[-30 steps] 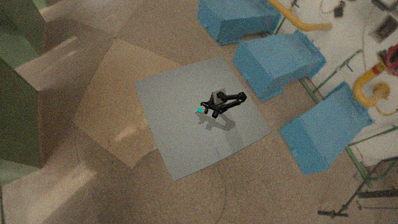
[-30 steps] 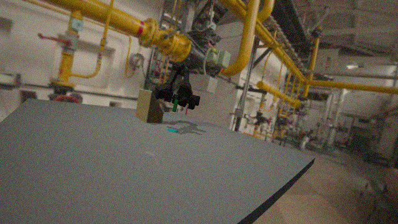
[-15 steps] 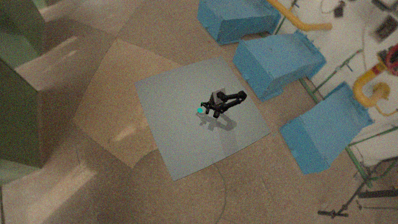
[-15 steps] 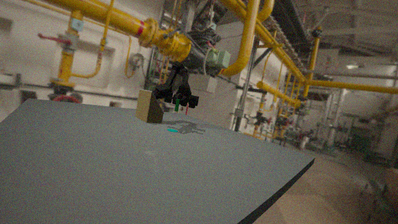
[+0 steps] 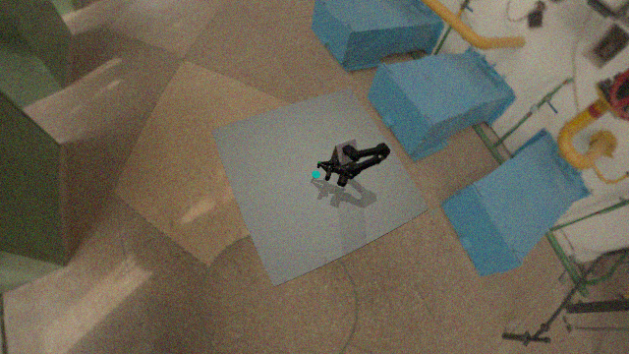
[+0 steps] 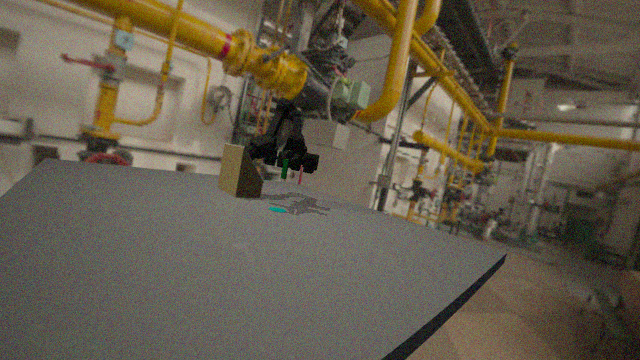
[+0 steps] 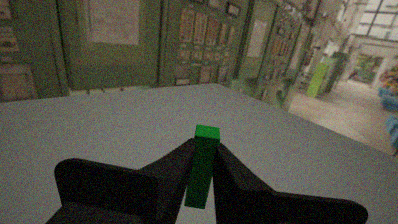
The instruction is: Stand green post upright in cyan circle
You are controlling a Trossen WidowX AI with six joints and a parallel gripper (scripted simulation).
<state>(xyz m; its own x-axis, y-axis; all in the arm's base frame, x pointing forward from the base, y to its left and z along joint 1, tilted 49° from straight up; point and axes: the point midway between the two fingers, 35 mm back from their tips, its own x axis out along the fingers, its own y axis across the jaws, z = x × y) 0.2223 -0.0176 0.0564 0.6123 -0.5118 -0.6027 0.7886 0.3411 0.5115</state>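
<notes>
The cyan circle lies 160 mm below my gripper tip. The rest, counted from my gripper tip: green post: 20 mm below.
</notes>
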